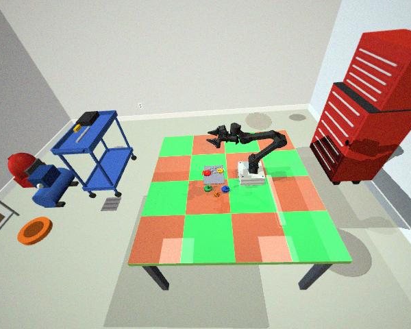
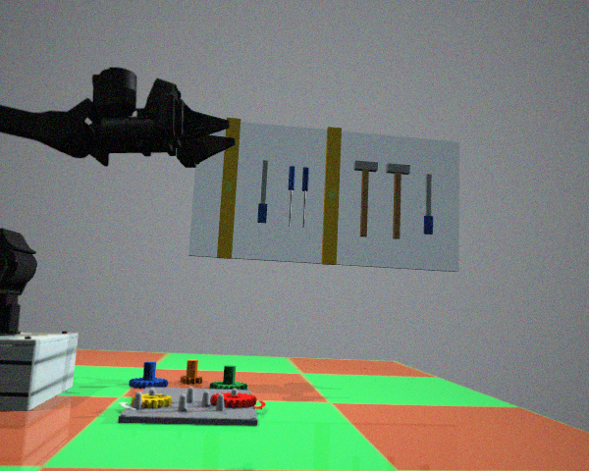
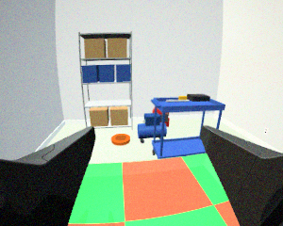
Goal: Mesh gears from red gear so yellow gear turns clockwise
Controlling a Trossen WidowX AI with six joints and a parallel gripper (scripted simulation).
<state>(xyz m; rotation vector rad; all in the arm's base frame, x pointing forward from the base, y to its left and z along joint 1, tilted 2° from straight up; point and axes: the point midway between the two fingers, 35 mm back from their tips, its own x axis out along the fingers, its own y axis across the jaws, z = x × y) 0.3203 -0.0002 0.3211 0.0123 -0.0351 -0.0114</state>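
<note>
The green gear is 40 cm below my gripper tip, 13 cm to the left of it and 1 cm ahead of it. The rest, counted from my gripper tip: yellow gear 40 cm below, 8 cm behind, 6 cm to the right; red gear 40 cm below, 3 cm to the right, 3 cm ahead; blue gear 40 cm below, 13 cm to the left, 13 cm behind.
</note>
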